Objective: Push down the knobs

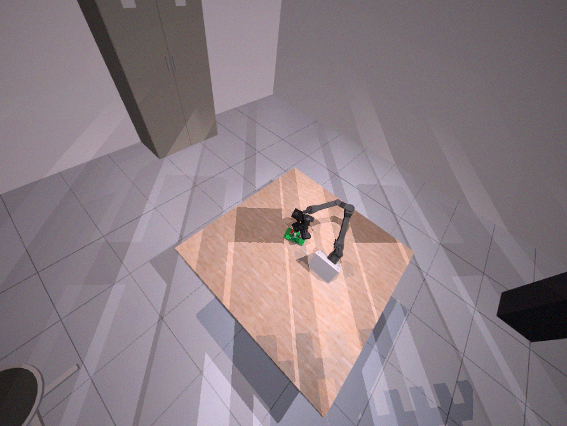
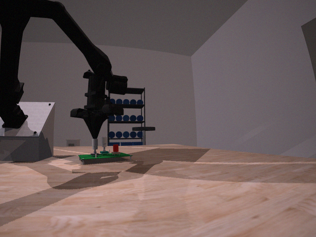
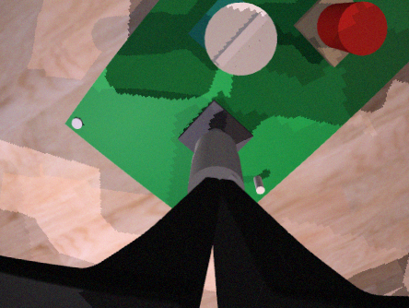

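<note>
The knob is 1 cm below my gripper tip.
</note>
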